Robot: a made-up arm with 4 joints. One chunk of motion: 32 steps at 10 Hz.
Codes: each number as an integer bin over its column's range. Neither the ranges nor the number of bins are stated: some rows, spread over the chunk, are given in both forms.
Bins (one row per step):
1: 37 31 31 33
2: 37 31 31 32
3: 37 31 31 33
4: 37 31 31 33
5: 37 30 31 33
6: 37 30 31 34
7: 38 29 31 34
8: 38 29 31 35
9: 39 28 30 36
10: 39 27 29 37
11: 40 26 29 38
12: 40 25 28 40
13: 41 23 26 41
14: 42 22 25 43
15: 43 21 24 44
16: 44 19 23 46
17: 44 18 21 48
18: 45 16 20 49
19: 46 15 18 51
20: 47 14 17 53
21: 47 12 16 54
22: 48 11 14 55
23: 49 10 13 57
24: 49 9 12 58
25: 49 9 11 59
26: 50 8 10 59
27: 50 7 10 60
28: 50 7 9 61
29: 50 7 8 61
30: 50 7 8 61
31: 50 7 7 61
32: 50 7 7 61
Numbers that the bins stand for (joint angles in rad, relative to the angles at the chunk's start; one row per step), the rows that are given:
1: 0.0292 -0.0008 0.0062 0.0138
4: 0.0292 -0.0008 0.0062 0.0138
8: 0.1027 -0.0640 0.0062 0.0789
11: 0.2497 -0.1587 -0.0090 0.1765
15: 0.4702 -0.3167 -0.0471 0.3717
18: 0.6171 -0.4746 -0.0776 0.5344
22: 0.8376 -0.6325 -0.1233 0.7297
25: 0.9111 -0.6957 -0.1462 0.8598
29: 0.9846 -0.7589 -0.1690 0.9249
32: 0.9846 -0.7589 -0.1767 0.9249
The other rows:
2: 0.0292 -0.0008 0.0062 -0.0187
3: 0.0292 -0.0008 0.0062 0.0138
5: 0.0292 -0.0324 0.0062 0.0138
6: 0.0292 -0.0324 0.0062 0.0463
7: 0.1027 -0.0640 0.0062 0.0463
9: 0.1762 -0.0956 -0.0014 0.1114
10: 0.1762 -0.1271 -0.0090 0.1440
12: 0.2497 -0.1903 -0.0167 0.2416
13: 0.3232 -0.2535 -0.0319 0.2741
14: 0.3967 -0.2851 -0.0395 0.3392
16: 0.5437 -0.3798 -0.0548 0.4368
17: 0.5437 -0.4114 -0.0700 0.5019
19: 0.6906 -0.5062 -0.0929 0.5995
20: 0.7641 -0.5378 -0.1005 0.6646
21: 0.7641 -0.6010 -0.1081 0.6971
23: 0.9111 -0.6641 -0.1310 0.7948
24: 0.9111 -0.6957 -0.1386 0.8273
26: 0.9846 -0.7273 -0.1538 0.8598
27: 0.9846 -0.7589 -0.1538 0.8924
28: 0.9846 -0.7589 -0.1614 0.9249
30: 0.9846 -0.7589 -0.1690 0.9249
31: 0.9846 -0.7589 -0.1767 0.9249

